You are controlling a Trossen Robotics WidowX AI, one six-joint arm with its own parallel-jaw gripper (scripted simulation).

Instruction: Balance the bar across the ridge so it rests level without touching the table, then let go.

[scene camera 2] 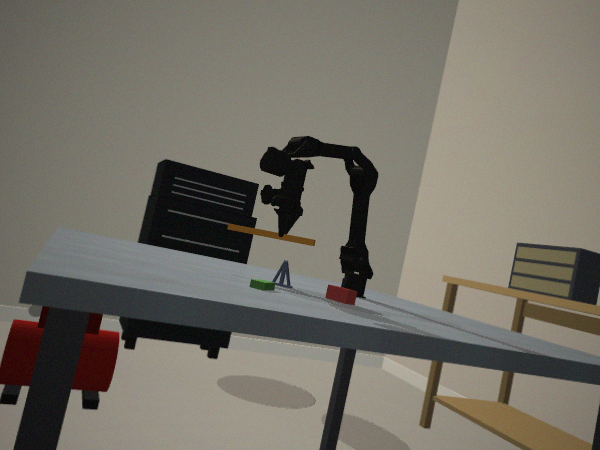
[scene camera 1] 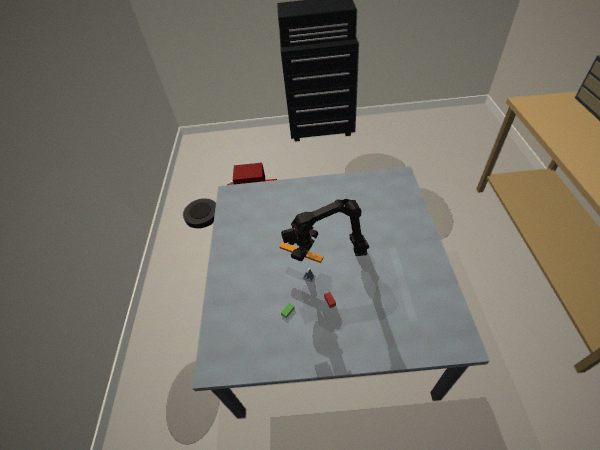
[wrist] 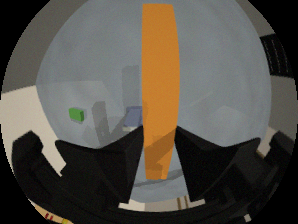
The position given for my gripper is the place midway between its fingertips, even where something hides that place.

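My gripper (scene camera 2: 281, 237) holds an orange bar (wrist: 160, 79) and carries it.
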